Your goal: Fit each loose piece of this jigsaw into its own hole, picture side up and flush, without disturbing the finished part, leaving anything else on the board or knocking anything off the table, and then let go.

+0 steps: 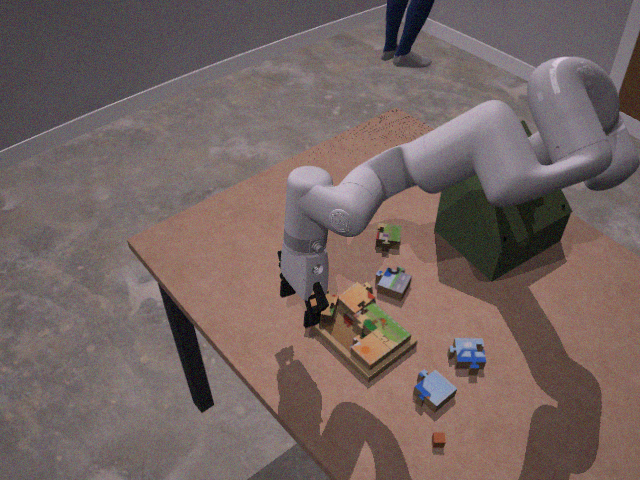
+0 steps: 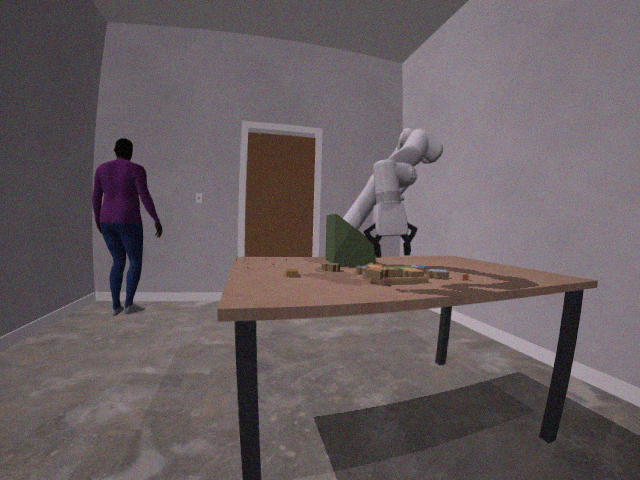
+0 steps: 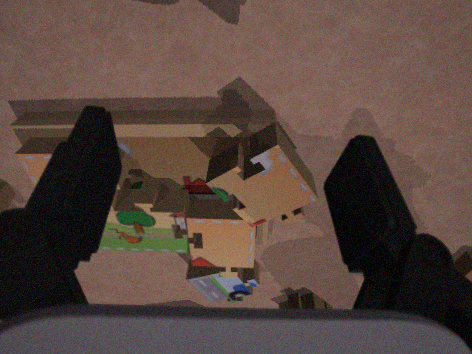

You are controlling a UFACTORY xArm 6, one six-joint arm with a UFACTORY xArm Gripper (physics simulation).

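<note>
My gripper is open and empty, pointing down above the board's corner. An orange jigsaw piece lies turned on that corner, below and between the fingers. Another orange piece sits on the board beside it, its tab past the edge. The board holds joined orange and green parts around bare floor. A road piece, a green piece, a blue car piece and a light-blue piece lie on the table.
A small orange cube lies near the light-blue piece. An orange block lies on the table. The dark green base stands beyond the loose pieces. A person stands away from the table.
</note>
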